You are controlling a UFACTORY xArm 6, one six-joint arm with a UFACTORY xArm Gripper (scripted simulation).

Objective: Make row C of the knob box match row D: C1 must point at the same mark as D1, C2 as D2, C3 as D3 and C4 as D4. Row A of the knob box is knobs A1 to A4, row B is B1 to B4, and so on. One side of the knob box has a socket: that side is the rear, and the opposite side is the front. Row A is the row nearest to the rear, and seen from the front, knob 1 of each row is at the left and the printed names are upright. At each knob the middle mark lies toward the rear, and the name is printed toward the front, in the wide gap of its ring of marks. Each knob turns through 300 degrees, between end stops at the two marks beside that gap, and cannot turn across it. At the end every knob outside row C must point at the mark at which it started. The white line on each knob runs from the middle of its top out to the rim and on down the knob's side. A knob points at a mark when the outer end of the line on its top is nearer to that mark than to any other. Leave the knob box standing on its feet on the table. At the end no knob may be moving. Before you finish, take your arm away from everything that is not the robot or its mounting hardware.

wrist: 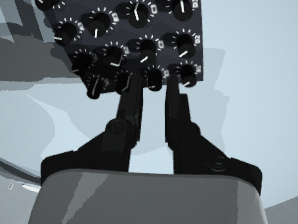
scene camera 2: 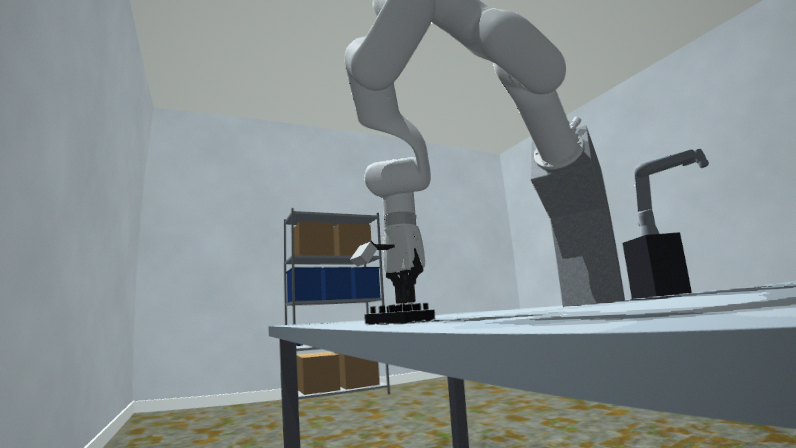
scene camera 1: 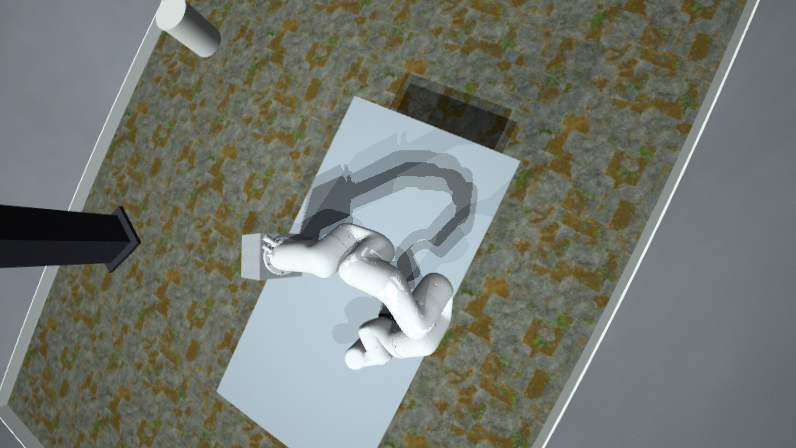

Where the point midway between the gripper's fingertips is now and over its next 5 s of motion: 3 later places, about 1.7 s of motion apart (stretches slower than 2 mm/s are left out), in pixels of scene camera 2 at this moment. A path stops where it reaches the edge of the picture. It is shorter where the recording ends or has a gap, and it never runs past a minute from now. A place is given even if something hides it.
My gripper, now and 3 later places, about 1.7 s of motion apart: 405,303; 405,299; 395,289; 381,284
